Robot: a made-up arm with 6 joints. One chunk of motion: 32 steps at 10 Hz.
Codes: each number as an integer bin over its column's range. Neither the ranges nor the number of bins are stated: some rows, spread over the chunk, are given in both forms.
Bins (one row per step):
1: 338 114 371 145 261 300
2: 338 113 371 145 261 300
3: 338 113 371 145 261 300
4: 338 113 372 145 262 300
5: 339 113 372 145 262 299
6: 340 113 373 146 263 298
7: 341 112 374 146 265 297
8: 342 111 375 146 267 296
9: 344 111 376 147 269 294
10: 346 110 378 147 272 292
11: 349 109 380 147 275 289
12: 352 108 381 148 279 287
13: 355 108 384 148 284 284
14: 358 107 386 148 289 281
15: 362 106 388 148 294 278
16: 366 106 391 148 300 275
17: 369 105 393 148 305 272
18: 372 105 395 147 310 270
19: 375 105 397 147 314 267
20: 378 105 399 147 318 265
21: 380 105 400 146 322 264
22: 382 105 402 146 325 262
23: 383 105 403 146 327 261
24: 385 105 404 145 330 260
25: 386 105 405 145 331 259
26: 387 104 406 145 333 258
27: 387 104 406 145 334 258
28: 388 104 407 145 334 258
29: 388 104 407 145 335 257
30: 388 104 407 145 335 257
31: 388 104 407 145 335 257
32: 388 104 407 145 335 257
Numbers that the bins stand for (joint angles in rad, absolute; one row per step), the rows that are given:
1: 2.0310 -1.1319 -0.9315 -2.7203 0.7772 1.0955
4: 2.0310 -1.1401 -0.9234 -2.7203 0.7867 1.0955
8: 2.1295 -1.1564 -0.8992 -2.6957 0.8341 0.9970
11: 2.3018 -1.1726 -0.8588 -2.6711 0.9101 0.8247
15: 2.6219 -1.1971 -0.7941 -2.6465 1.0904 0.5539
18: 2.8680 -1.2052 -0.7375 -2.6711 1.2423 0.3570
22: 3.1142 -1.2052 -0.6810 -2.6957 1.3846 0.1600
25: 3.2127 -1.2052 -0.6567 -2.7203 1.4416 0.0862
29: 3.2619 -1.2133 -0.6405 -2.7203 1.4795 0.0369
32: 3.2619 -1.2133 -0.6405 -2.7203 1.4795 0.0369
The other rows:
2: 2.0310 -1.1401 -0.9315 -2.7203 0.7772 1.0955
3: 2.0310 -1.1401 -0.9315 -2.7203 0.7772 1.0955
5: 2.0556 -1.1401 -0.9234 -2.7203 0.7867 1.0709
6: 2.0803 -1.1401 -0.9153 -2.6957 0.7962 1.0463
7: 2.1049 -1.1482 -0.9073 -2.6957 0.8152 1.0217
9: 2.1787 -1.1564 -0.8911 -2.6711 0.8531 0.9478
10: 2.2280 -1.1645 -0.8749 -2.6711 0.8816 0.8986
12: 2.3757 -1.1808 -0.8507 -2.6465 0.9480 0.7755
13: 2.4495 -1.1808 -0.8264 -2.6465 0.9955 0.7016
14: 2.5234 -1.1889 -0.8103 -2.6465 1.0430 0.6278
16: 2.7203 -1.1971 -0.7699 -2.6465 1.1474 0.4801
17: 2.7942 -1.2052 -0.7537 -2.6465 1.1948 0.4062
19: 2.9419 -1.2052 -0.7214 -2.6711 1.2802 0.2831
20: 3.0158 -1.2052 -0.7052 -2.6711 1.3182 0.2339
21: 3.0650 -1.2052 -0.6971 -2.6957 1.3562 0.2093
23: 3.1388 -1.2052 -0.6729 -2.6957 1.4036 0.1354
24: 3.1881 -1.2052 -0.6648 -2.7203 1.4321 0.1108
26: 3.2373 -1.2133 -0.6486 -2.7203 1.4606 0.0615
27: 3.2373 -1.2133 -0.6486 -2.7203 1.4701 0.0615
28: 3.2619 -1.2133 -0.6405 -2.7203 1.4701 0.0615
30: 3.2619 -1.2133 -0.6405 -2.7203 1.4795 0.0369
31: 3.2619 -1.2133 -0.6405 -2.7203 1.4795 0.0369

